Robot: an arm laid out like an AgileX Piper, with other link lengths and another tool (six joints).
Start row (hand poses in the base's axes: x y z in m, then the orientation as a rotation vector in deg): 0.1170, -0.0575, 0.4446, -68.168, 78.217, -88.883
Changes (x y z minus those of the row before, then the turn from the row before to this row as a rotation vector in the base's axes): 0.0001, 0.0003, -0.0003, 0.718, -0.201, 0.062; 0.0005, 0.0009, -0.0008, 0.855, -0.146, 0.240; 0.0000, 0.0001, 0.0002, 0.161, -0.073, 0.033; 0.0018, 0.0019, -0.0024, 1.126, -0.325, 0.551; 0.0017, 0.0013, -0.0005, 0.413, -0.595, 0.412; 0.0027, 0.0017, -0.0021, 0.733, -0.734, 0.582; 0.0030, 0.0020, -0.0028, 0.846, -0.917, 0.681; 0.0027, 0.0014, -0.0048, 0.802, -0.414, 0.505; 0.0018, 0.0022, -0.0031, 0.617, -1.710, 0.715; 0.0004, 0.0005, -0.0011, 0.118, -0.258, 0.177; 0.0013, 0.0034, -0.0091, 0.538, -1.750, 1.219; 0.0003, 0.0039, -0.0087, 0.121, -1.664, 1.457; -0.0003, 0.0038, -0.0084, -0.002, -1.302, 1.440; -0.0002, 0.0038, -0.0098, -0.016, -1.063, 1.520; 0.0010, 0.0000, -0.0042, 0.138, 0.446, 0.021; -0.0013, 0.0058, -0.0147, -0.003, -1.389, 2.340; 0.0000, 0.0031, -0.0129, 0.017, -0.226, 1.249; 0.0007, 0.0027, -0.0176, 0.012, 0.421, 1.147; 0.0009, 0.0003, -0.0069, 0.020, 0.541, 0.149; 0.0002, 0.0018, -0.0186, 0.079, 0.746, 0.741; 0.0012, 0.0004, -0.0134, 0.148, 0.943, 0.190; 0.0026, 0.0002, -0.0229, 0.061, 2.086, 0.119
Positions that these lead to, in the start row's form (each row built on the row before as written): 0.1171, -0.0572, 0.4443, -67.579, 78.485, -88.307; 0.1176, -0.0563, 0.4435, -67.049, 78.730, -87.468; 0.1176, -0.0562, 0.4437, -66.901, 78.755, -87.336; 0.1194, -0.0543, 0.4413, -66.205, 78.800, -86.119; 0.1211, -0.0530, 0.4408, -65.634, 78.335, -85.709; 0.1238, -0.0513, 0.4387, -64.830, 77.840, -84.963; 0.1268, -0.0493, 0.4359, -63.848, 77.211, -84.121; 0.1295, -0.0479, 0.4311, -63.242, 77.030, -83.253; 0.1313, -0.0457, 0.4280, -61.750, 75.683, -82.862; 0.1317, -0.0452, 0.4269, -61.545, 75.445, -82.731; 0.1330, -0.0418, 0.4178, -60.336, 73.668, -82.033; 0.1333, -0.0379, 0.4091, -59.594, 71.547, -81.438; 0.1330, -0.0341, 0.4007, -59.219, 69.633, -80.807; 0.1328, -0.0303, 0.3909, -59.078, 67.836, -80.030; 0.1338, -0.0303, 0.3867, -59.352, 68.228, -79.750; 0.1325, -0.0245, 0.3720, -59.310, 65.658, -78.443; 0.1325, -0.0214, 0.3591, -59.672, 64.679, -77.534; 0.1332, -0.0187, 0.3415, -60.491, 64.240, -76.459; 0.1341, -0.0184, 0.3346, -60.959, 64.553, -76.114; 0.1343, -0.0166, 0.3160, -61.798, 64.653, -75.179; 0.1355, -0.0162, 0.3026, -62.494, 65.304, -74.542; 0.1381, -0.0160, 0.2797, -64.089, 66.799, -73.534
